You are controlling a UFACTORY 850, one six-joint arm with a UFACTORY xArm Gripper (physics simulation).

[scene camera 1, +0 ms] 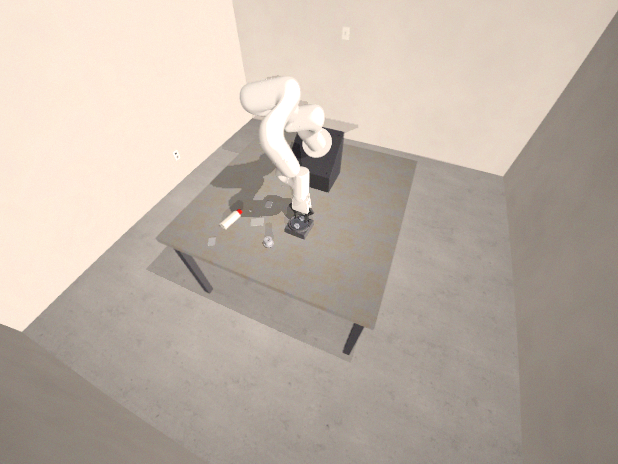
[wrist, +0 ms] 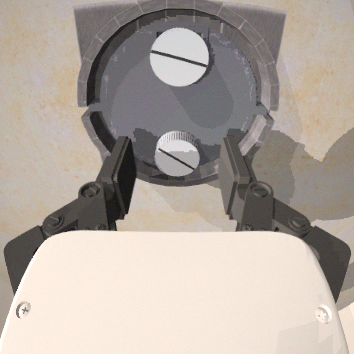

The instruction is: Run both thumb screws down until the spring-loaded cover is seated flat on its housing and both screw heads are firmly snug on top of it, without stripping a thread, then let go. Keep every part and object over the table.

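The dark housing (scene camera 1: 298,232) (wrist: 92,25) stands on the table with the round grey cover (wrist: 135,95) inside its raised ring. One thumb screw (wrist: 179,57) at the top of the wrist view shows a large, pale slotted head. The other thumb screw (wrist: 177,155) looks smaller there and shows its knurled side. My gripper (scene camera 1: 302,216) (wrist: 176,154) is open, its two fingers on either side of the smaller-looking screw with a gap on each side. How far each head stands above the cover is hard to tell from above.
On the table (scene camera 1: 345,250) lie a white bottle with a red cap (scene camera 1: 230,220), a small round metallic object (scene camera 1: 268,242) and pale flat squares (scene camera 1: 257,221) (scene camera 1: 212,241) (scene camera 1: 269,204). A black block (scene camera 1: 320,170) stands behind the housing, by the arm.
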